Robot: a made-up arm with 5 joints. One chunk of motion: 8 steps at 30 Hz.
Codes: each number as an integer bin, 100 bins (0 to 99) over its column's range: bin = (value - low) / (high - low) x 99, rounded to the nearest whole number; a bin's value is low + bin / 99 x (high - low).
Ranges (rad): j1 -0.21..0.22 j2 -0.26..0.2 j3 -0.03..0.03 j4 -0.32..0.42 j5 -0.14..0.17
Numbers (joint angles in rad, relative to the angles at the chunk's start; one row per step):
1: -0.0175 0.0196 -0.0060 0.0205 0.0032
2: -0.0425 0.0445 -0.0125 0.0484 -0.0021
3: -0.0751 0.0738 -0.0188 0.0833 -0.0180
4: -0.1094 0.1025 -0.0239 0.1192 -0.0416
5: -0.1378 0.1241 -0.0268 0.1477 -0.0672
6: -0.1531 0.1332 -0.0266 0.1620 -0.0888
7: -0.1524 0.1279 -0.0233 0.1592 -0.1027
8: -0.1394 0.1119 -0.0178 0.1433 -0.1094
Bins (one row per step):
1: 44 60 40 46 46
2: 39 66 29 49 44
3: 31 72 18 54 39
4: 23 78 10 59 31
5: 17 83 5 63 23
6: 13 85 6 64 16
7: 13 83 11 64 12
8: 16 80 20 62 10

